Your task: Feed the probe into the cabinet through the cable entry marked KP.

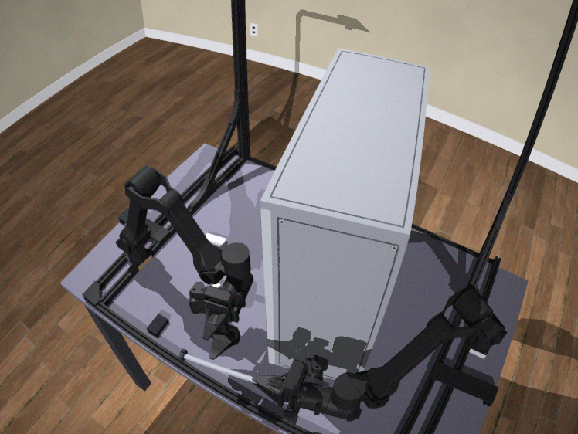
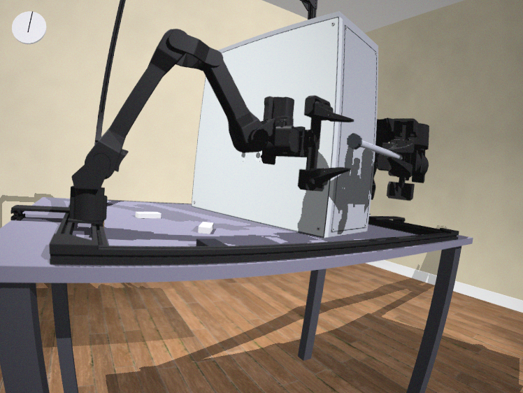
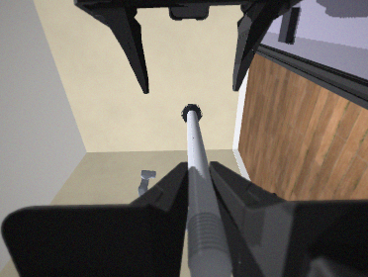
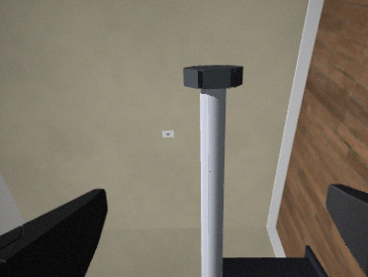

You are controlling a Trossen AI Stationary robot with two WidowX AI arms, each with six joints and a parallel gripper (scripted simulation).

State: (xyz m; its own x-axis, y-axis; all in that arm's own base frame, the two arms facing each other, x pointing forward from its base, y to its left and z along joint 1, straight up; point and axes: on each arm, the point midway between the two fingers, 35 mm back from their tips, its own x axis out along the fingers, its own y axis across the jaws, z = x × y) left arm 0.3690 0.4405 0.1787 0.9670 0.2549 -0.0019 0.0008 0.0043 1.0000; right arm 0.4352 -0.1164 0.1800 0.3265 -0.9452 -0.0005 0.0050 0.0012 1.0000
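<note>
My right hand is 70 mm short of the probe and 60 mm to the right of it. From my right hand the other things lie so: black block 220 mm to the right, 190 mm below, 70 mm behind.
Right now the probe is 8 cm to the right of my left hand. From my left hand the other things lie so: black block 14 cm behind, 36 cm to the right, 19 cm below.
</note>
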